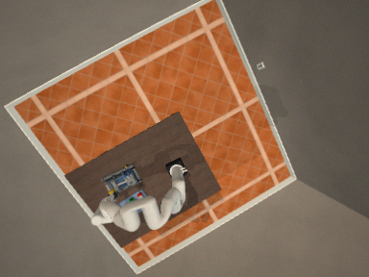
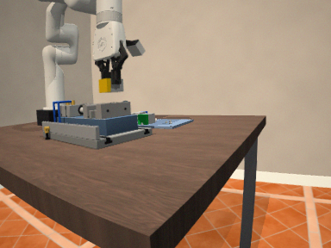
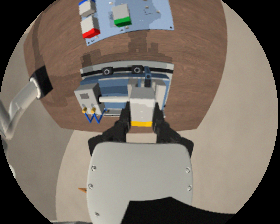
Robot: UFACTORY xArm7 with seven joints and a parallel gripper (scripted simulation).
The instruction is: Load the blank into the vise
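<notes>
My hand is 40 mm short of the grey jaw block, 20 mm to the left of it and 90 mm above it. The rest, counted from my hand: yellow-ended blank: 20 mm below; green-ended blank: 70 mm behind, 190 mm to the left, 140 mm below; milling vise: 60 mm behind, 30 mm to the right, 130 mm below.
</notes>
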